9 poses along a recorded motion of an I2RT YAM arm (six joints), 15 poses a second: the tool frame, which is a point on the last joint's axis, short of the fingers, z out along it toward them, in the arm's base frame.
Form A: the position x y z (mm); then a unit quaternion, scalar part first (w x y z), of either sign.
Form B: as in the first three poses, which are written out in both.
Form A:
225 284 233 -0.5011 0.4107 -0.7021 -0.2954
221 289 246 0.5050 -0.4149 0.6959 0.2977
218 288 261 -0.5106 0.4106 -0.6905 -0.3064
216 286 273 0.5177 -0.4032 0.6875 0.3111
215 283 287 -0.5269 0.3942 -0.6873 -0.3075
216 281 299 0.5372 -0.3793 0.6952 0.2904
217 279 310 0.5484 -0.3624 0.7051 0.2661
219 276 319 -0.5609 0.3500 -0.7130 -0.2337
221 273 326 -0.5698 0.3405 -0.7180 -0.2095
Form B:
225 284 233 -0.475 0.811 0.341 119.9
221 289 246 -0.481 0.806 0.345 119.3
218 288 261 -0.478 0.803 0.356 118.6
216 286 273 -0.471 0.804 0.364 117.6
215 283 287 -0.464 0.809 0.362 116.4
216 281 299 -0.450 0.824 0.344 115.0
217 279 310 -0.433 0.843 0.318 113.5
219 276 319 -0.423 0.861 0.282 111.8
221 273 326 -0.414 0.874 0.255 110.5

